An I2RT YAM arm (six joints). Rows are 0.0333 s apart.
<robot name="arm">
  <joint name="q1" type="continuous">
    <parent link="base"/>
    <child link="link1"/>
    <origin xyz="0 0 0.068"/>
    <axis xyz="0 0 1"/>
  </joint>
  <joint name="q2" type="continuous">
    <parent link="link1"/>
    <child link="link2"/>
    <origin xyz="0.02 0.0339 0.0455" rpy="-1.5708 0 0"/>
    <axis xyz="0 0 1"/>
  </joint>
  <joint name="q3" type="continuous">
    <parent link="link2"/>
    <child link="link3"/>
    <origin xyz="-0.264 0 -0.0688" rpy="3.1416 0 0"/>
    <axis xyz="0 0 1"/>
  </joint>
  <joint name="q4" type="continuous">
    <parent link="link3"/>
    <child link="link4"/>
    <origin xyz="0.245 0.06 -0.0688"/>
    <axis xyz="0 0 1"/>
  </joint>
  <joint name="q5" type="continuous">
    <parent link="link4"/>
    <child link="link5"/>
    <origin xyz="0.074 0.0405 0.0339" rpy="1.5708 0 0"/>
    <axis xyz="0 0 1"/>
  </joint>
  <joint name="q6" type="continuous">
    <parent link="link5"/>
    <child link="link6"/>
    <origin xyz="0.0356 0 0.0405" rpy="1.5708 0 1.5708"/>
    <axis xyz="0 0 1"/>
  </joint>
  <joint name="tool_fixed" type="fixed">
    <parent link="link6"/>
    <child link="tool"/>
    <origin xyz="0 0 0" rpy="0 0 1.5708"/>
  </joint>
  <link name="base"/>
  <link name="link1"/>
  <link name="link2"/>
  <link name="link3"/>
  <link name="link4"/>
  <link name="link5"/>
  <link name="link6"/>
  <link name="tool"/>
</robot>
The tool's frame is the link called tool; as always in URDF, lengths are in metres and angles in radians. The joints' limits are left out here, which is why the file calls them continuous.
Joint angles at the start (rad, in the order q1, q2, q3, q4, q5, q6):
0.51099 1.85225 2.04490 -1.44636 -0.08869 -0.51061
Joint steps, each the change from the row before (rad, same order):
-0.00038 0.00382 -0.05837 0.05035 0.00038 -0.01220
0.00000 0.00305 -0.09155 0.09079 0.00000 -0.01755
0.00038 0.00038 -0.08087 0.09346 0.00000 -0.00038
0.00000 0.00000 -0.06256 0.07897 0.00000 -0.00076
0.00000 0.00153 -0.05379 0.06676 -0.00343 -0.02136
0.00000 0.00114 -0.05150 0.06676 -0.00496 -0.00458
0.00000 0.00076 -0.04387 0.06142 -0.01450 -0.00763
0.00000 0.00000 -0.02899 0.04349 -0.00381 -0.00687
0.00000 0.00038 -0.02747 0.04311 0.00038 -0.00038
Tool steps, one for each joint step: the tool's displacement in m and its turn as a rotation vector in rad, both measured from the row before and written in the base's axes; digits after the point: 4 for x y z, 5 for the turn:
0.0052 0.0027 -0.0151 -0.00882 0.00739 0.01107
0.0069 0.0039 -0.0230 -0.00566 -0.00058 0.01668
0.0053 0.0031 -0.0195 0.00589 -0.01074 0.00074
0.0037 0.0021 -0.0150 0.00785 -0.01449 0.00072
0.0026 0.0016 -0.0136 0.00324 -0.01350 0.02122
0.0020 0.0013 -0.0128 0.00982 -0.01117 0.00598
0.0014 0.0014 -0.0106 0.01806 -0.01003 0.01225
0.0010 0.0007 -0.0067 0.00835 -0.01283 0.00775
0.0010 0.0006 -0.0064 0.00705 -0.01359 0.00020

